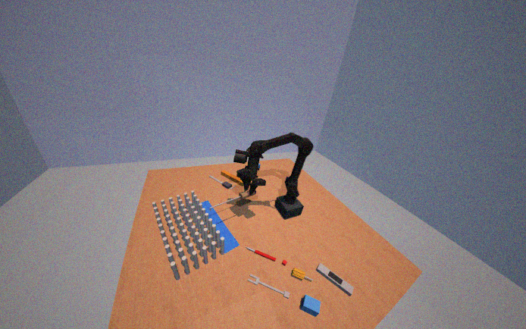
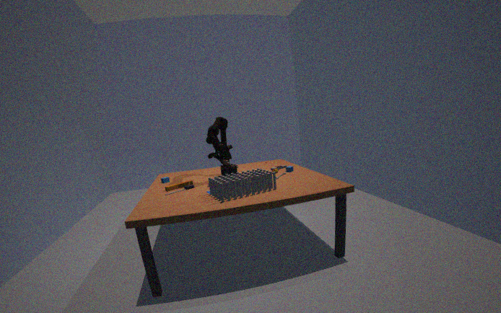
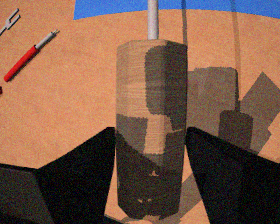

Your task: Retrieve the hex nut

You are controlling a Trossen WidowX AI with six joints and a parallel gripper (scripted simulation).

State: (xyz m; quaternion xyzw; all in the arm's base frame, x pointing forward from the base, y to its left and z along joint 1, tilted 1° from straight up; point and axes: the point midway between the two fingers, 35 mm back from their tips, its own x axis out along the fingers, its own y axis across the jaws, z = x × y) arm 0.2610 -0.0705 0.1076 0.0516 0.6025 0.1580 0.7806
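Right now my gripper tip is 18 cm short of the blue taped strip and 15 cm above it. Round my gripper tip: wooden-handled tool 11 cm ahead, 2 cm to the left; small red block 34 cm to the left, 14 cm below, 4 cm behind; red screwdriver 24 cm to the left, 14 cm below, 6 cm ahead.
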